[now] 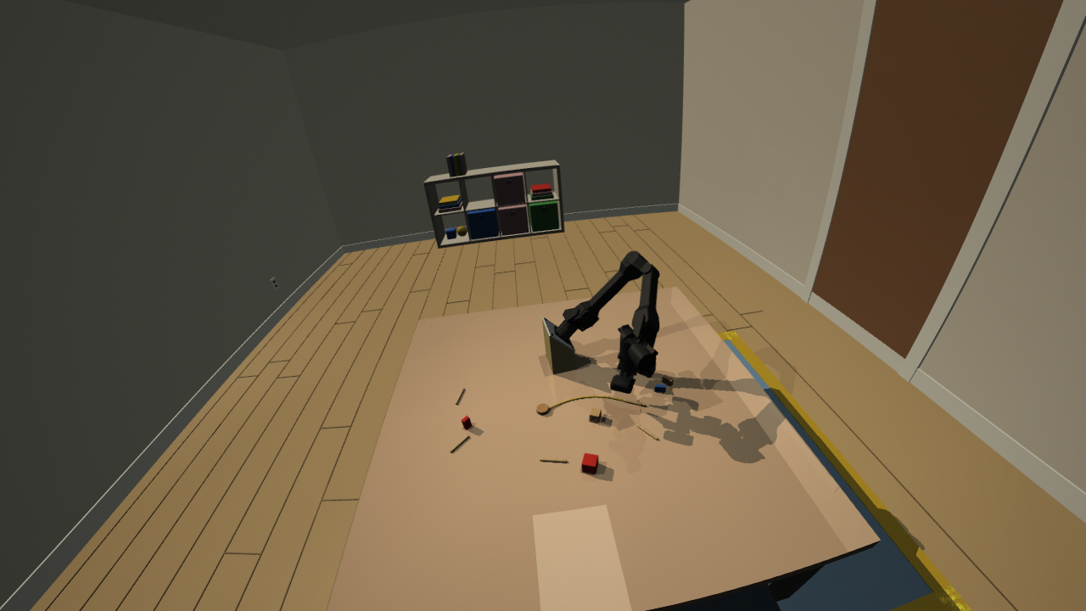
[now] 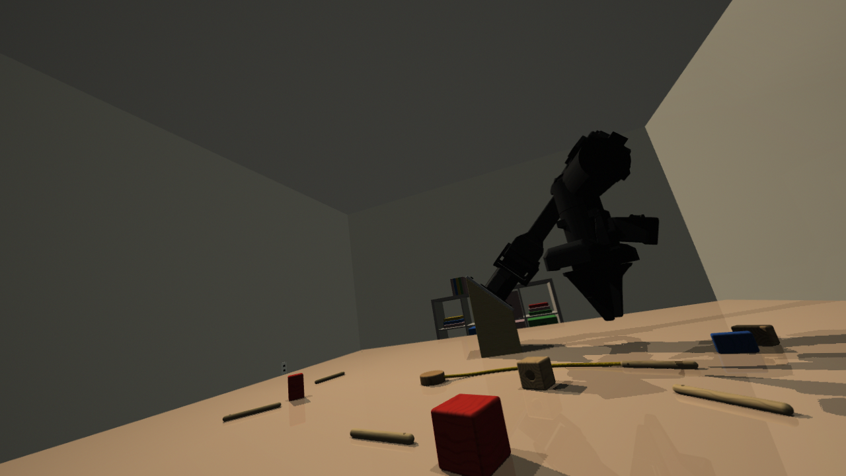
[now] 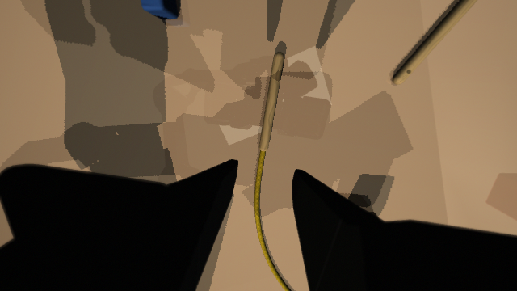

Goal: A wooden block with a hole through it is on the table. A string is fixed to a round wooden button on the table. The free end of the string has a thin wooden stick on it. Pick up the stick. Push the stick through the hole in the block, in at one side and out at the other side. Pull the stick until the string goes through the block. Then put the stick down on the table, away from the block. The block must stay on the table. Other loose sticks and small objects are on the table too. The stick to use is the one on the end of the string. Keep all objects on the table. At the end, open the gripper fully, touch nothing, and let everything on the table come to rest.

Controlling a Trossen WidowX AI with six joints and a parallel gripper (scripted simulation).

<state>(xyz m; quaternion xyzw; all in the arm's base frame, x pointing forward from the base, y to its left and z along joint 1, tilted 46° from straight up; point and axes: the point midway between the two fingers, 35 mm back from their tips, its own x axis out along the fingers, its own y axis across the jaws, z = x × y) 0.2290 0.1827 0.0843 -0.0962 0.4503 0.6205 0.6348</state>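
Now: gripper tip 10 mm short of the thin wooden stick, 10 mm to the right of it and 60 mm above it. Round my gripper tip: wooden block (60 mm ahead, 110 mm to the right, 50 mm below); then blue block (30 mm behind, 120 mm to the left, 50 mm below); then round wooden button (270 mm to the right, 50 mm below).
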